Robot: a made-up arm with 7 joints.
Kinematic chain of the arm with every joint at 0, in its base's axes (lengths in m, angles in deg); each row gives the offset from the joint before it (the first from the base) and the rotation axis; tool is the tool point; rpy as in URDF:
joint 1: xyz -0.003 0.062 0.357 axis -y
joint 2: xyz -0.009 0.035 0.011 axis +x
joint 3: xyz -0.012 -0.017 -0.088 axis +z
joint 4: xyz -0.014 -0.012 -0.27 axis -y
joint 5: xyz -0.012 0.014 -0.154 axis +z
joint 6: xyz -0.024 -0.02 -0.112 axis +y
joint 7: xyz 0.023 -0.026 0 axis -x
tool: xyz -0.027 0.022 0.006 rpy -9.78 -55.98 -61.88
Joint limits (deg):
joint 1: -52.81..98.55
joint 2: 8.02..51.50
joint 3: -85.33..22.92
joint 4: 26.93..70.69
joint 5: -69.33..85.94
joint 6: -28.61..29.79
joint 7: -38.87..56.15
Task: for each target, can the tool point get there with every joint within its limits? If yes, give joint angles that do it. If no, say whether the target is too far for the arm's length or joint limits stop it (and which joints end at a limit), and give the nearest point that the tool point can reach.
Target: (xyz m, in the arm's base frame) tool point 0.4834 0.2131 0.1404
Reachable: yes | joints 60.98 32.53 -57.53 53.03 53.42 -10.46 -14.03
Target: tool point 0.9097 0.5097 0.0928
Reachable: no: too far | nearest point 0.5494 0.3486 0.1971 | short by 0.408 m
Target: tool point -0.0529 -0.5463 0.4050
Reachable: no: joint limits stop it (at a limit: joint 1, joint 2, joint 3, joint 4, joint 5, joint 7) | nearest point -0.3856 -0.1140 0.1001 | short by 0.625 m
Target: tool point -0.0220 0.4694 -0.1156
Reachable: yes | joints -12.60 46.47 -17.68 30.43 60.55 8.53 43.42
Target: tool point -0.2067 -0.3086 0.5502
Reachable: no: joint limits stop it (at a limit: joint 1, joint 2, joint 3, joint 4, joint 5, joint 6, joint 7) | nearest point -0.3800 -0.0901 0.1196 | short by 0.513 m
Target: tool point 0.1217 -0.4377 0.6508
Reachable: no: joint limits stop it (at a limit: joint 1, joint 2, joint 4, joint 5, joint 7) | nearest point 0.4323 -0.0829 0.5260 | short by 0.488 m
